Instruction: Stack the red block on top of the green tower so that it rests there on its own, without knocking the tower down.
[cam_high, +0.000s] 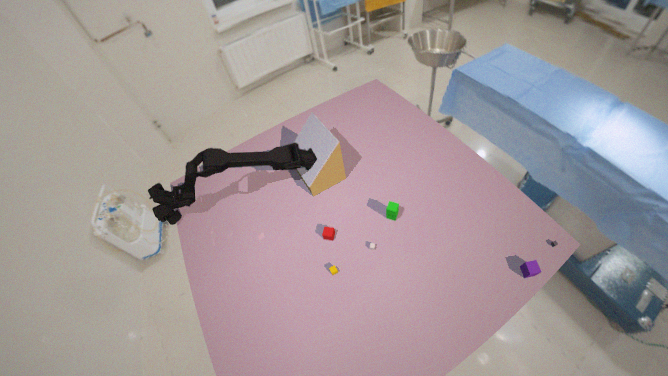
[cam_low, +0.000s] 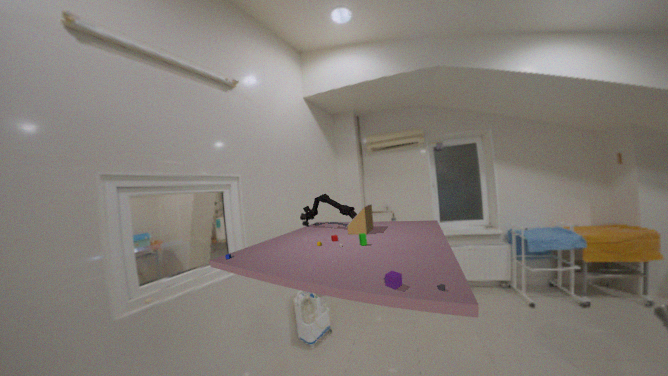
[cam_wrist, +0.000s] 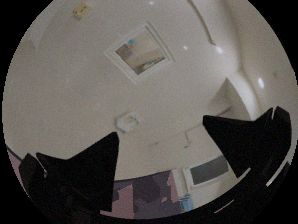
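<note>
The red block is 450 mm ahead of my gripper tip, 670 mm to the left of it and 60 mm below it. The rest, counted from my gripper tip: small white piece: 570 mm ahead, 780 mm to the left, 70 mm below; then purple block: 920 mm ahead, 1200 mm to the left, 50 mm below; then small yellow block: 580 mm ahead, 620 mm to the left, 70 mm below.
</note>
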